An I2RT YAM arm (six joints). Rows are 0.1 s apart.
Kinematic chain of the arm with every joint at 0, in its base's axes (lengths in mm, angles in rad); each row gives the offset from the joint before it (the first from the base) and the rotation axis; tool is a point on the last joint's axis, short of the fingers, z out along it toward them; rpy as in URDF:
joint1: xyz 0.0 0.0 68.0 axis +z
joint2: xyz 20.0 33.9 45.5 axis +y
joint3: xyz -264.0 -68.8 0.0 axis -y
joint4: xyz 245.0 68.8 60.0 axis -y
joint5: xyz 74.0 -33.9 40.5 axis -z
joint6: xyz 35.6 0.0 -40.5 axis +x
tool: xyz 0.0 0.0 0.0 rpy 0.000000 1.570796 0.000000
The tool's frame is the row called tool.
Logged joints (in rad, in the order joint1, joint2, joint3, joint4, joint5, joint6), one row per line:
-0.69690, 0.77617, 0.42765, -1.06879, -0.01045, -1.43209
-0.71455, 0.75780, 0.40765, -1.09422, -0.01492, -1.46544
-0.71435, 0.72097, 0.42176, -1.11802, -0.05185, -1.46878
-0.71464, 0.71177, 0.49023, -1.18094, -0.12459, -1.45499
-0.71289, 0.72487, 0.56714, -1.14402, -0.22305, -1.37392
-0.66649, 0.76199, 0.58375, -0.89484, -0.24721, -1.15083
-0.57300, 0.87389, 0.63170, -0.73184, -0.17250, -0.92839
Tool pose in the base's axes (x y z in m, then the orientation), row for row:
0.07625, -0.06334, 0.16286, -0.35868, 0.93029, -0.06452, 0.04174
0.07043, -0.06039, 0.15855, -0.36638, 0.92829, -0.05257, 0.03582
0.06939, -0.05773, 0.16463, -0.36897, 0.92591, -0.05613, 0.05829
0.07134, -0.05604, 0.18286, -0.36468, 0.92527, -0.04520, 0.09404
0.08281, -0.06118, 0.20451, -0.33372, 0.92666, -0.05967, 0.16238
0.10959, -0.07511, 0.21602, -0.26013, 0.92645, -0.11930, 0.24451
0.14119, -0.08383, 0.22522, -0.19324, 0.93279, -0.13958, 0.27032
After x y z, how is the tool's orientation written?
As a quaternion, x y z w.
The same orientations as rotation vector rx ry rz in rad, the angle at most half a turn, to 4 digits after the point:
-1.0978, 2.8474, -0.1975
-1.1255, 2.8516, -0.1615
-1.1180, 2.8056, -0.1701
-1.0818, 2.7447, -0.1341
-0.9522, 2.6440, -0.1703
-0.7103, 2.5296, -0.3257
-0.5207, 2.5134, -0.3761

